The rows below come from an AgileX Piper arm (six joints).
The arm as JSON. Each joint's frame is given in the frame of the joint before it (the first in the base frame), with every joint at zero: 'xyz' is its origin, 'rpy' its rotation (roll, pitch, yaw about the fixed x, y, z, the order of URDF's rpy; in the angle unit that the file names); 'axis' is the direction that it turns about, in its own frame. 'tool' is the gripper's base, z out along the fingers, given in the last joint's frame.
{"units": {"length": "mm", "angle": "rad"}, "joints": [
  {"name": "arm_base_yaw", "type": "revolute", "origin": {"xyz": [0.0, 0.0, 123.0], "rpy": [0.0, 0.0, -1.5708]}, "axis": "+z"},
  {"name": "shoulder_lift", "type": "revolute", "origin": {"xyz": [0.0, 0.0, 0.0], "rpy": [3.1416, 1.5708, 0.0]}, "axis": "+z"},
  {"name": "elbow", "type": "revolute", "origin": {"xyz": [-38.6, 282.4, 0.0], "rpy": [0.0, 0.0, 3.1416]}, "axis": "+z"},
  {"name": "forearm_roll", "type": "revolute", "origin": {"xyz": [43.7, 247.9, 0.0], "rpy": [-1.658, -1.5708, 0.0]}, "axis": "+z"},
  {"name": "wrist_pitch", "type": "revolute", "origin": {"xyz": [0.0, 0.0, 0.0], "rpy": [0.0, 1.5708, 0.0]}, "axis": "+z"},
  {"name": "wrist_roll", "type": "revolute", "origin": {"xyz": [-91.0, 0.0, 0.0], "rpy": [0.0, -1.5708, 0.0]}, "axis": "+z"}
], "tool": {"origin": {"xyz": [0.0, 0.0, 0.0], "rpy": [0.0, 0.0, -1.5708]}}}
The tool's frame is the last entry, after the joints.
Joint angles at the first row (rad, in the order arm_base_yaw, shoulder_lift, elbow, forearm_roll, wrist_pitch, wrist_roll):
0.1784 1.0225 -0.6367 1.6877 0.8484 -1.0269
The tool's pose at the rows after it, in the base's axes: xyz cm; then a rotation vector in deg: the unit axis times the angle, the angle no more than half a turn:
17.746, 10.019, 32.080, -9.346, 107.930, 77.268
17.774, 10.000, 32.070, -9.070, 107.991, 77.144
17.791, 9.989, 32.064, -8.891, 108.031, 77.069
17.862, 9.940, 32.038, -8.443, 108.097, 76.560
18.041, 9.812, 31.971, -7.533, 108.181, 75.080
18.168, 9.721, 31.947, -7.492, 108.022, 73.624
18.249, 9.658, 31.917, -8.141, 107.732, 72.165
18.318, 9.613, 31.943, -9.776, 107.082, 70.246
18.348, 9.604, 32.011, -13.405, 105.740, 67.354
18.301, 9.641, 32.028, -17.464, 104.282, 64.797
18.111, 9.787, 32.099, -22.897, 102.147, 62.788
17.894, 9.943, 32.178, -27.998, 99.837, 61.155
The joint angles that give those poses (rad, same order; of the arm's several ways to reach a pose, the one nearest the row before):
0.1784 1.0225 -0.6366 1.6862 0.8368 -1.0270
0.1783 1.0226 -0.6366 1.6862 0.8330 -1.0250
0.1784 1.0225 -0.6367 1.6862 0.8305 -1.0237
0.1784 1.0226 -0.6367 1.6862 0.8207 -1.0237
0.1783 1.0226 -0.6366 1.6862 0.7955 -1.0282
0.1784 1.0225 -0.6373 1.6862 0.7778 -1.0421
0.1783 1.0226 -0.6374 1.6862 0.7662 -1.0642
0.1784 1.0225 -0.6389 1.6862 0.7575 -1.1017
0.1784 1.0225 -0.6413 1.6862 0.7552 -1.1723
0.1784 1.0225 -0.6412 1.6862 0.7621 -1.2462
0.1784 1.0225 -0.6413 1.6862 0.7895 -1.3323
0.1784 1.0226 -0.6413 1.6862 0.8202 -1.4121

